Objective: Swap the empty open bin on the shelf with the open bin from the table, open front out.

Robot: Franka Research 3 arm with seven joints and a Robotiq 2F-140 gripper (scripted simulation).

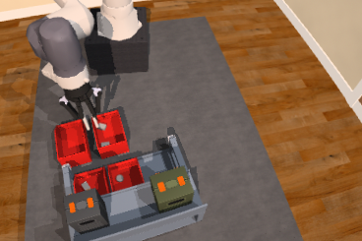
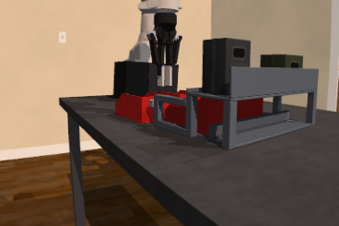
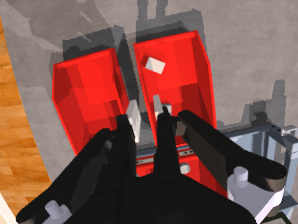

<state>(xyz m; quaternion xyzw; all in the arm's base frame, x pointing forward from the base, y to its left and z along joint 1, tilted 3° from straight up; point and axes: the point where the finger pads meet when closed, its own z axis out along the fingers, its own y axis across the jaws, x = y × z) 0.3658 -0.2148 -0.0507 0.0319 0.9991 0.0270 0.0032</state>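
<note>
The shelf lip lies 130 mm ahead of my hand, 60 mm to the left of it and 120 mm below it. Also, from my hand: grey box: 310 mm ahead, 80 mm to the right, 30 mm above; then olive box: 330 mm ahead, 150 mm to the left, 20 mm above.
</note>
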